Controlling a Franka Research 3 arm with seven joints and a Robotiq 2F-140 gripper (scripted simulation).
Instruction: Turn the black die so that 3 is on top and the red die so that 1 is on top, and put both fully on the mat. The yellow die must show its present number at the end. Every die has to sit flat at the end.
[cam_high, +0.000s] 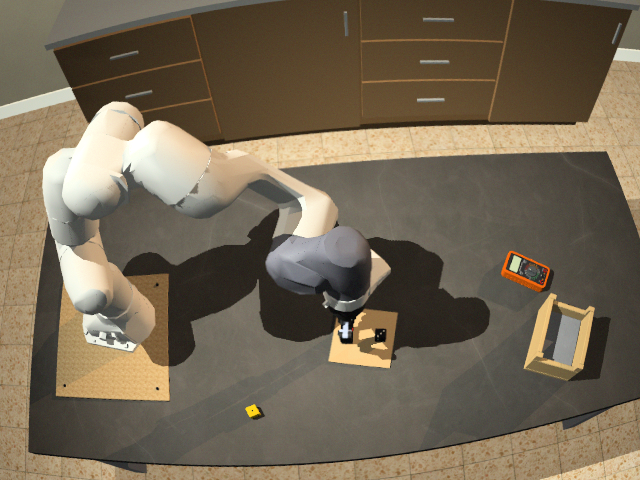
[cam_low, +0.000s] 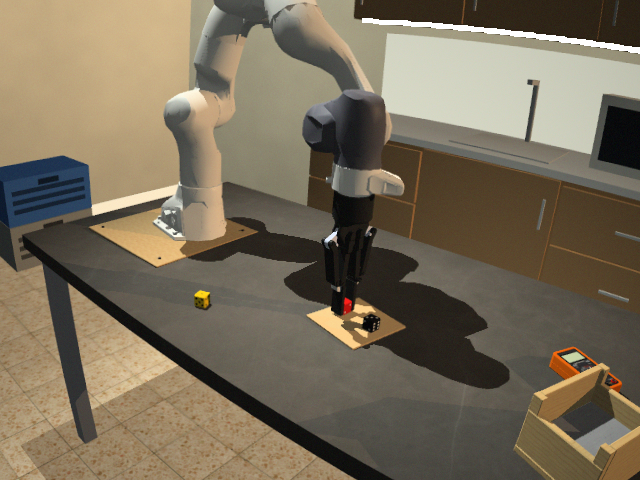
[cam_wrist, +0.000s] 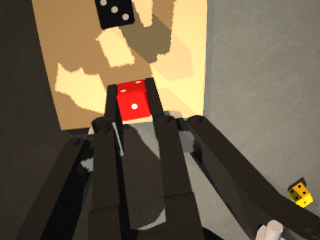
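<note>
My hand is 20 mm above the red die. From my hand the other things lie so: black die 80 mm ahead, 30 mm below, 10 mm to the right; then yellow die 230 mm behind, 170 mm to the right, 30 mm below; then tan mat 40 mm below, 40 mm ahead, 10 mm to the right.
</note>
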